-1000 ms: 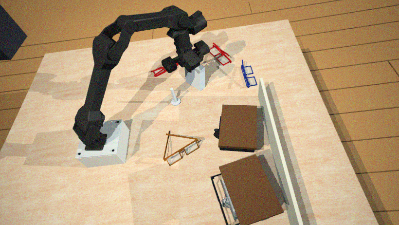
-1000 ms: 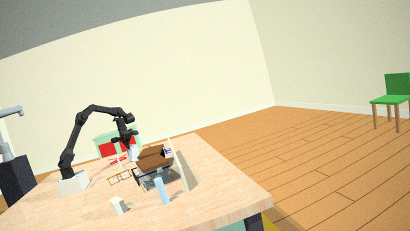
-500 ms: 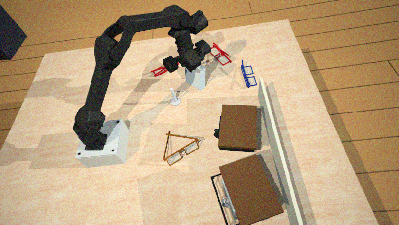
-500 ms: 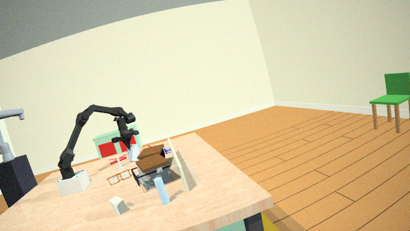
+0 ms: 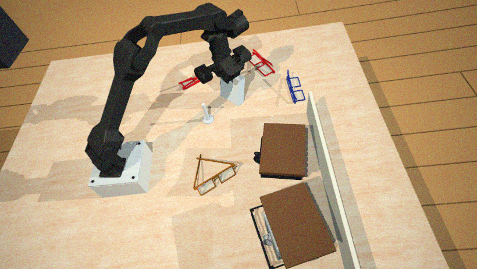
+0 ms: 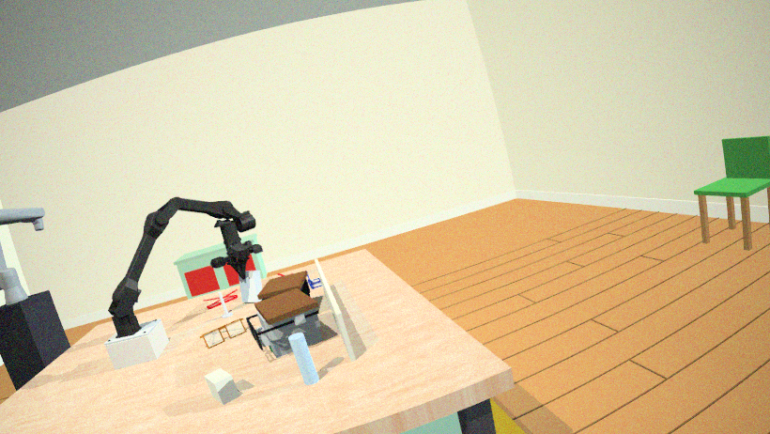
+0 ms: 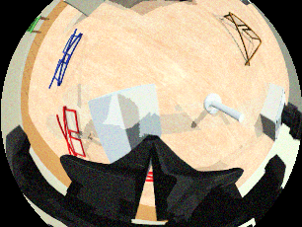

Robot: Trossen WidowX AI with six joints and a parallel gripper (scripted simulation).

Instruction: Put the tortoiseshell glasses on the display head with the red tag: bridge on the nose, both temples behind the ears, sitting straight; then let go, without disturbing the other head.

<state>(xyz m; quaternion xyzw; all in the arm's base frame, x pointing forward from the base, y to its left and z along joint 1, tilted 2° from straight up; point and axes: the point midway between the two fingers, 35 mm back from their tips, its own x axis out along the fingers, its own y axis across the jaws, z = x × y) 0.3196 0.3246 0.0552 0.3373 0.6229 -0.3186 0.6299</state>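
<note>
Now: gripper tip 9 cm to the left of the white peg, 7 cm past it and 7 cm above it. Round my gripper tip: pale blue cylinder (71 cm to the right, 25 cm ahead, 4 cm below); white cube (70 cm to the right, 7 cm below, 7 cm ahead); long white board (37 cm to the right, 31 cm ahead, 4 cm below).
</note>
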